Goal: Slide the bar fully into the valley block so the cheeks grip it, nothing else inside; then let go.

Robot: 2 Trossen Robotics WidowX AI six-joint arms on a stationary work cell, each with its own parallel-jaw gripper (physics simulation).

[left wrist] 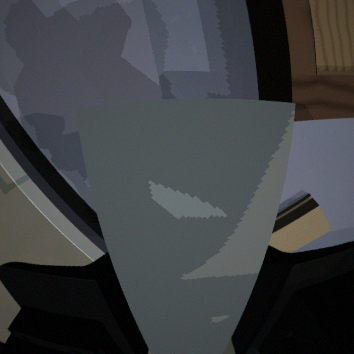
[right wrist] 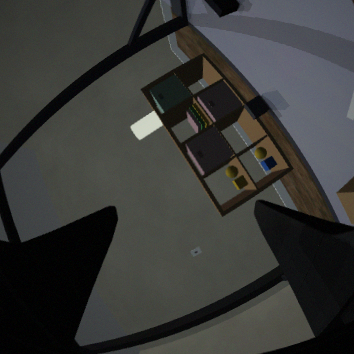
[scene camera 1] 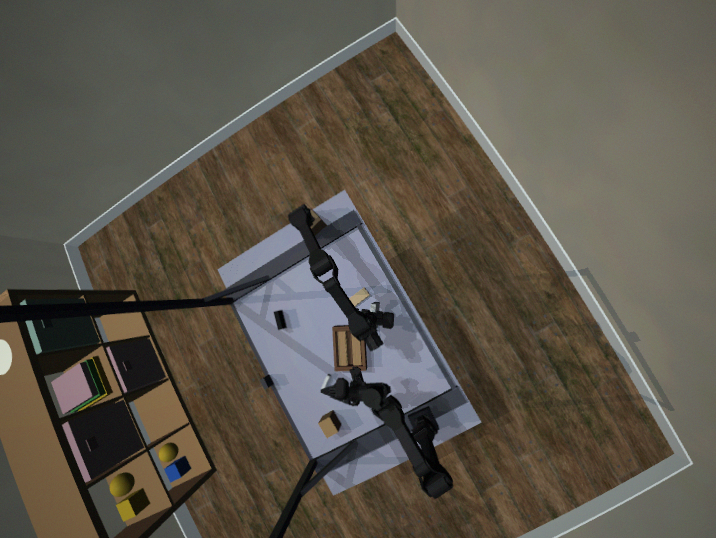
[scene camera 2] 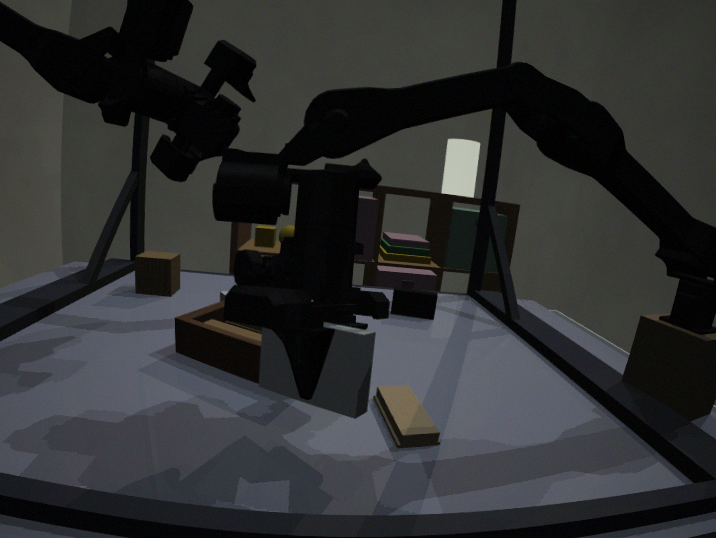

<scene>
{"left gripper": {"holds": "pale grey slab"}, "right gripper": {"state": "open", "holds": null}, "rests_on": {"tan bar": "table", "black block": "table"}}
</scene>
